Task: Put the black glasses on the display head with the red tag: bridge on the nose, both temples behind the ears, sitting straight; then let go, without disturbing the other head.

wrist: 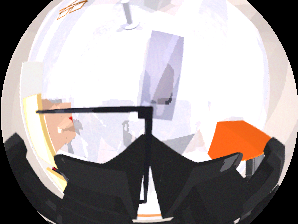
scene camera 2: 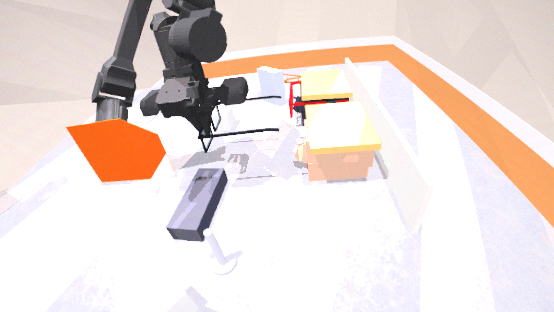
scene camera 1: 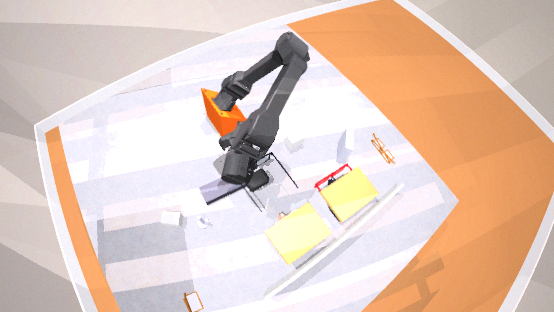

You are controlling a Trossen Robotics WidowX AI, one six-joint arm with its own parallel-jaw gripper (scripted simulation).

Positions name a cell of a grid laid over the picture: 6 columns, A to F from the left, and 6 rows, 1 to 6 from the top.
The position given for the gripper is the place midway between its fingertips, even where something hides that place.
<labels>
The gripper shows in the wrist view (C4), in scene camera 2 (C3) and in scene camera 1 (C4).
</labels>
